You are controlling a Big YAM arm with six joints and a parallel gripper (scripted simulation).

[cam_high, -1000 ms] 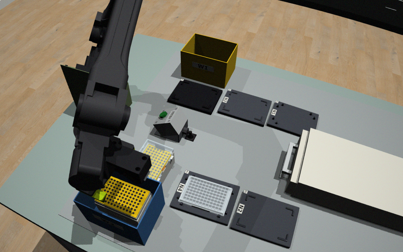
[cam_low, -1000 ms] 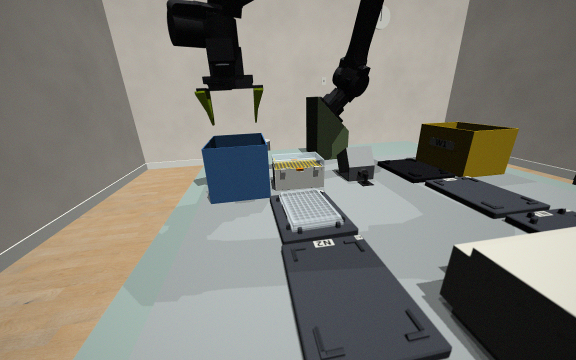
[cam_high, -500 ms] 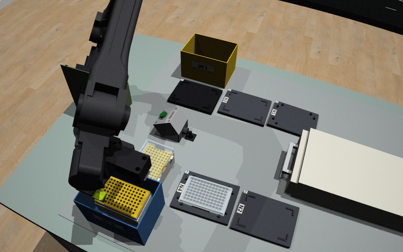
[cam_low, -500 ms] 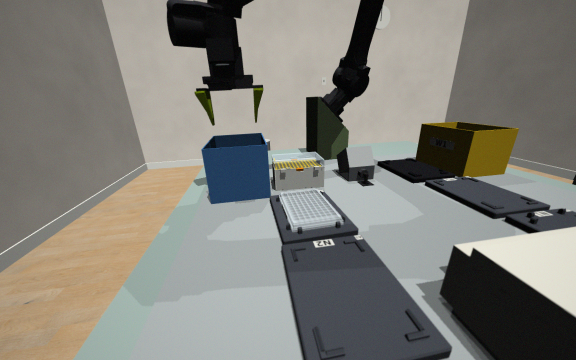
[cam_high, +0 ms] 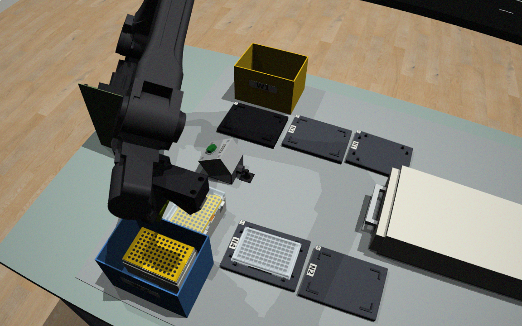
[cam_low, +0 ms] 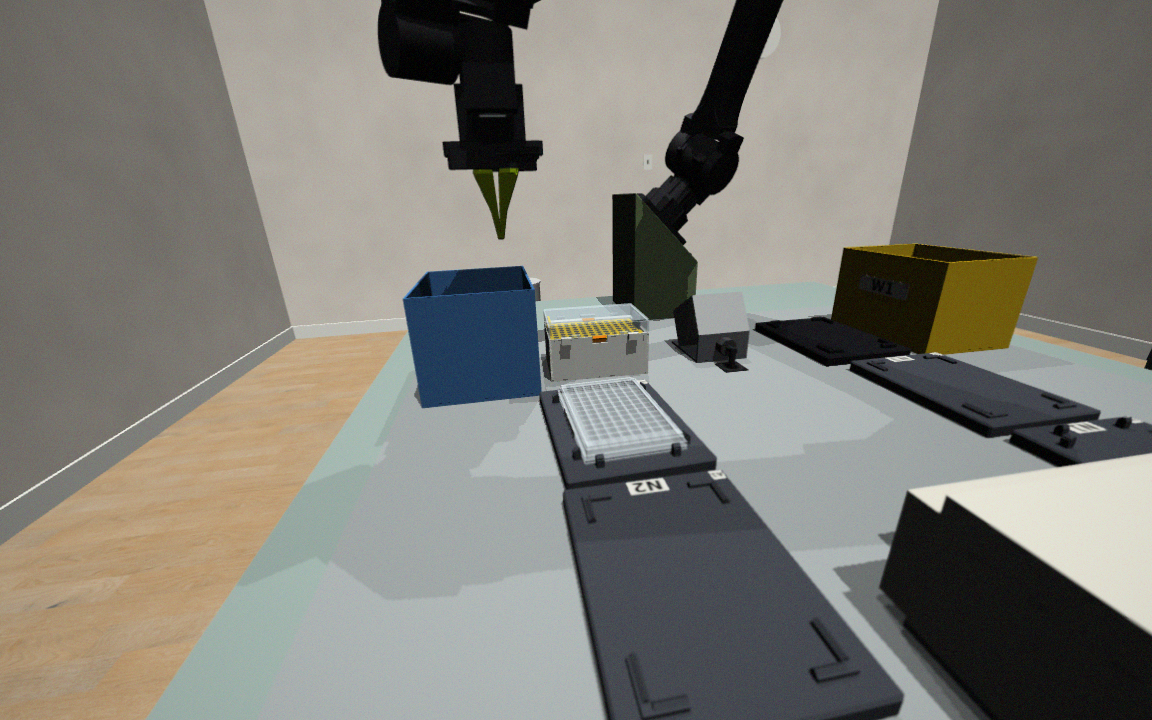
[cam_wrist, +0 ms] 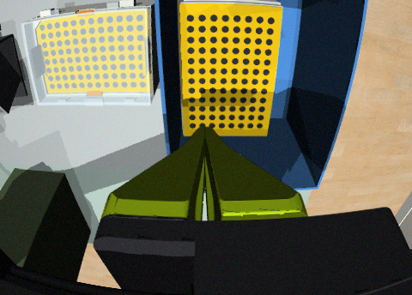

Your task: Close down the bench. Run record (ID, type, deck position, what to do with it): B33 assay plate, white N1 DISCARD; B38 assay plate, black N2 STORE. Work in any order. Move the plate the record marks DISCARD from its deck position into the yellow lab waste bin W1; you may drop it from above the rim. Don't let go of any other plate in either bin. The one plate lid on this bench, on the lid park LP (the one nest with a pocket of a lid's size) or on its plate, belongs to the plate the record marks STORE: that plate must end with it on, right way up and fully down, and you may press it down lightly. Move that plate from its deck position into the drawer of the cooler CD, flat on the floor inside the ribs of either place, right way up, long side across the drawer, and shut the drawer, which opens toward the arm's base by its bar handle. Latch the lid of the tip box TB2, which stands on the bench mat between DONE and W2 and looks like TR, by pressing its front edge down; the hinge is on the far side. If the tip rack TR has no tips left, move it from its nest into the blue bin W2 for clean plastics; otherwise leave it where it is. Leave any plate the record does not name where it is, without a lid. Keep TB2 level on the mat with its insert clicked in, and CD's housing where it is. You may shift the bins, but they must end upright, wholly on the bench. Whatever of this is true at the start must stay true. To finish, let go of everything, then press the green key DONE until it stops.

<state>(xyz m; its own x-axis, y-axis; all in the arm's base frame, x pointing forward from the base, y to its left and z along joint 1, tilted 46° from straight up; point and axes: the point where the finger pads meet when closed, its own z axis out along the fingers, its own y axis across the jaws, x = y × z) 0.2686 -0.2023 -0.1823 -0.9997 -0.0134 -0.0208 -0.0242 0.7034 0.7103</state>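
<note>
The green DONE key lies 27 cm to the left of my hand, 11 cm below it and 3 cm behind it. The rest, counted from my hand: tip box TB2 (13 cm below, 11 cm to the left, 1 cm ahead); tip rack TR (13 cm below, 3 cm to the right, 2 cm behind); blue bin W2 (13 cm below, 4 cm to the right).
</note>
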